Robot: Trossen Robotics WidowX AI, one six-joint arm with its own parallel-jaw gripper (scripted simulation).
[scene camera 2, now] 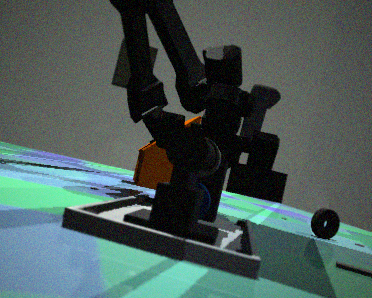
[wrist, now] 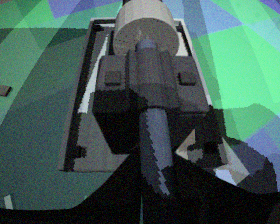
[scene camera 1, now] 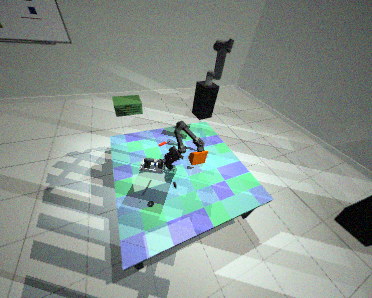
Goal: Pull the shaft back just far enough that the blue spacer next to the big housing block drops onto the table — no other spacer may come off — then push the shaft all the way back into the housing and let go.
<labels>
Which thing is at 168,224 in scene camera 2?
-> A dark support block.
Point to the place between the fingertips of my gripper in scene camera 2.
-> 202,179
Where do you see a dark support block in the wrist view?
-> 102,128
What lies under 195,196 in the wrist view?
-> My gripper.
</labels>
